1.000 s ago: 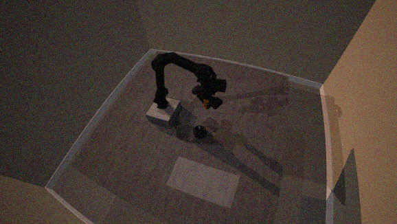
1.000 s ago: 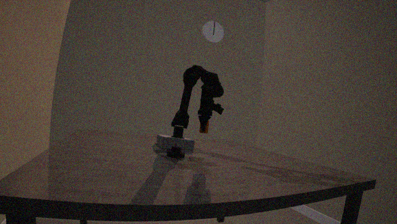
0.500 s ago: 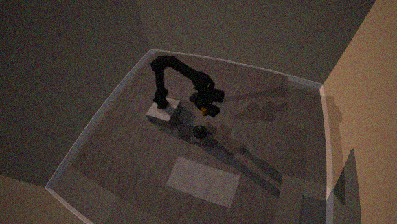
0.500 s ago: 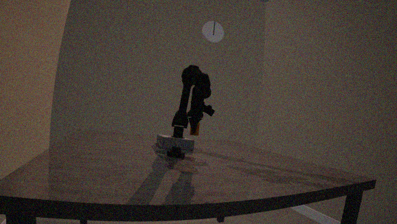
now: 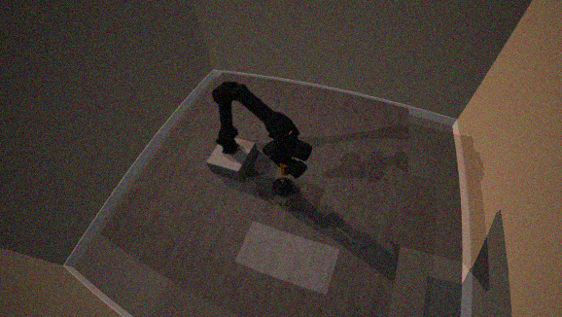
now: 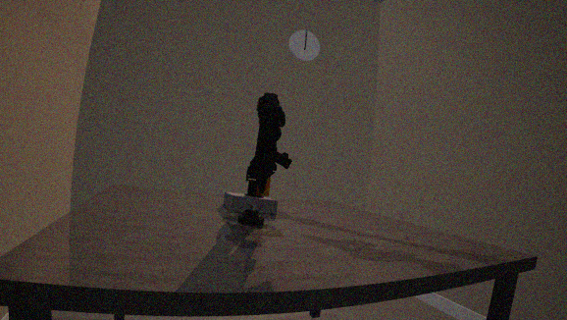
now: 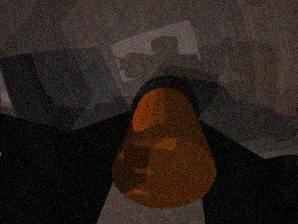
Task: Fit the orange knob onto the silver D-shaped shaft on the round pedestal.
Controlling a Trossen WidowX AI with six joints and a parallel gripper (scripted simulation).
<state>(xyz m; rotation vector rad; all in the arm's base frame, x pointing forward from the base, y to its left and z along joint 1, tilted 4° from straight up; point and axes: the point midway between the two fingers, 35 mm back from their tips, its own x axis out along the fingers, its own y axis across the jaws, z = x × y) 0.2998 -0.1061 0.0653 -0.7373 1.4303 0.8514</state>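
Now: gripper tip 1 cm past the dark round pedestal, 3 cm to the left of it and 7 cm above it. The rest, counted from my gripper tip: orange knob: 3 cm above.
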